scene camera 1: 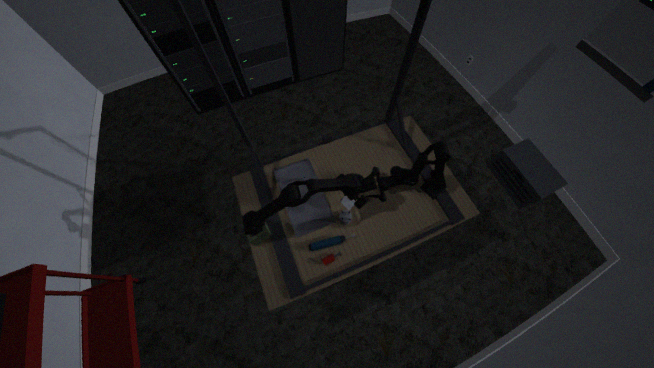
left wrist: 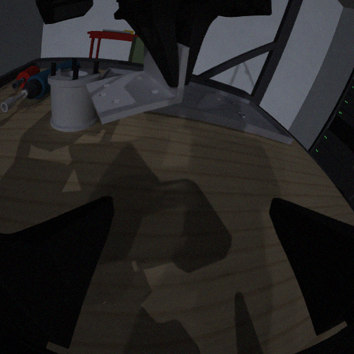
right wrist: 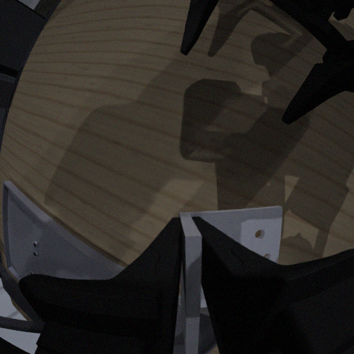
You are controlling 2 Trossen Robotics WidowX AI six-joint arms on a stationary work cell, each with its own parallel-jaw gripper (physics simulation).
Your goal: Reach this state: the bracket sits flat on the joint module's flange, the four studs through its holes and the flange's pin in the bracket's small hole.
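Seen in the pictures: left arm's base at its link origin: (scene camera 1: 433, 186); right arm's base at its link origin: (scene camera 1: 254, 228).
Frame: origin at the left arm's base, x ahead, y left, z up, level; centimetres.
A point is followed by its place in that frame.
The light grey angled bracket (scene camera 1: 347, 202) @[y -23.8, x 44.7, z 3.4 cm] (left wrist: 127, 96) (right wrist: 192, 250) has an upright wall and a plate with holes. My right gripper (left wrist: 177, 85) (right wrist: 185, 224) is shut on that wall and holds the bracket above the table, its plate roughly level. The white, round joint module (scene camera 1: 345, 217) @[y -18.6, x 50.7, z 2.7 cm] (left wrist: 74, 102) stands upright on the table, beside the bracket in the left wrist view, with dark studs pointing up; three show there. The flange's pin cannot be made out. My left gripper (left wrist: 195, 206) (right wrist: 237, 85) is open and empty, apart from the bracket.
A wide grey tray-like piece (scene camera 1: 310, 212) @[y -33.7, x 62.0, z -2.3 cm] (left wrist: 240, 115) (right wrist: 42, 240) lies behind the bracket in the left wrist view. A blue tool (scene camera 1: 327, 243) @[y -14.6, x 66.0, z 1.3 cm] (left wrist: 39, 84) and a red tool (scene camera 1: 328, 259) @[y -8.5, x 70.5, z 0.6 cm] (left wrist: 27, 75) lie past the module. Dark frame posts rise at the table's edges.
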